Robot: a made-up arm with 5 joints. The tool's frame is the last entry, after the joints.
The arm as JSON. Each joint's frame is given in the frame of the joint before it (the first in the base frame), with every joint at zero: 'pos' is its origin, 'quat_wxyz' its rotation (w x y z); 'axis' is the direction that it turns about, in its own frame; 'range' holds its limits. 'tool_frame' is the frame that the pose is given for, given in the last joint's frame.
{
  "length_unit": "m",
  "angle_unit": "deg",
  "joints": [
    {
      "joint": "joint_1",
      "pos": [
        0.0,
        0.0,
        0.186
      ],
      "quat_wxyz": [
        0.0,
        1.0,
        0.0,
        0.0
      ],
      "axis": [
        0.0,
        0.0,
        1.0
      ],
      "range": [
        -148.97,
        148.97
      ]
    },
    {
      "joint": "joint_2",
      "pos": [
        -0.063,
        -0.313,
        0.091
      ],
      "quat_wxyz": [
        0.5,
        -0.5,
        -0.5,
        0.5
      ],
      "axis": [
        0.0,
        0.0,
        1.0
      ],
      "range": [
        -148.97,
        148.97
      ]
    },
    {
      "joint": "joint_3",
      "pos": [
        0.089,
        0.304,
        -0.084
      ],
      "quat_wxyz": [
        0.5,
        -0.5,
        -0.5,
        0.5
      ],
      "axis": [
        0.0,
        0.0,
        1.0
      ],
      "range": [
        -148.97,
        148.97
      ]
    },
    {
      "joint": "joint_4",
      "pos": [
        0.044,
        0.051,
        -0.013
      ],
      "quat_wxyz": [
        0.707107,
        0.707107,
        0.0,
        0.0
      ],
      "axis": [
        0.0,
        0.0,
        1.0
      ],
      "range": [
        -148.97,
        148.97
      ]
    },
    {
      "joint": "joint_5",
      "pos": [
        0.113,
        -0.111,
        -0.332
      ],
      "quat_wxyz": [
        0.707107,
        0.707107,
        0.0,
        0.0
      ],
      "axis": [
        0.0,
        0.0,
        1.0
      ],
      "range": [
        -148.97,
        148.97
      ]
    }
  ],
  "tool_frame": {
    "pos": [
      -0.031,
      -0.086,
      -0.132
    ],
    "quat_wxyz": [
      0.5,
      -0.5,
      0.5,
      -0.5
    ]
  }
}
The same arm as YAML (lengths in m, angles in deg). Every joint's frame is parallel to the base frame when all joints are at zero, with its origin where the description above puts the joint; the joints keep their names.
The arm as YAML. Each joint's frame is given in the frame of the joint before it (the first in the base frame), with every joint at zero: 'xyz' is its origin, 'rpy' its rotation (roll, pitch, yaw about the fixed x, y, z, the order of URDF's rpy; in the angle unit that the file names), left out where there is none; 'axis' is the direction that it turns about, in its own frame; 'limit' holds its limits. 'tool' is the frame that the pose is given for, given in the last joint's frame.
units:
  length: m
  angle: deg
joints:
  - name: joint_1
    type: revolute
    origin:
      xyz: [0.0, 0.0, 0.186]
    axis: [0.0, 0.0, -1.0]
    limit:
      lower: -148.97
      upper: 148.97
  - name: joint_2
    type: revolute
    origin:
      xyz: [-0.063, 0.313, -0.091]
    axis: [-1.0, 0.0, 0.0]
    limit:
      lower: -148.97
      upper: 148.97
  - name: joint_3
    type: revolute
    origin:
      xyz: [0.084, -0.089, 0.304]
    axis: [0.0, 1.0, 0.0]
    limit:
      lower: -148.97
      upper: 148.97
  - name: joint_4
    type: revolute
    origin:
      xyz: [0.051, -0.013, 0.044]
    axis: [-1.0, 0.0, 0.0]
    limit:
      lower: -148.97
      upper: 148.97
  - name: joint_5
    type: revolute
    origin:
      xyz: [0.332, -0.111, 0.113]
    axis: [0.0, -1.0, 0.0]
    limit:
      lower: -148.97
      upper: 148.97
tool:
  origin:
    xyz: [0.086, 0.132, -0.031]

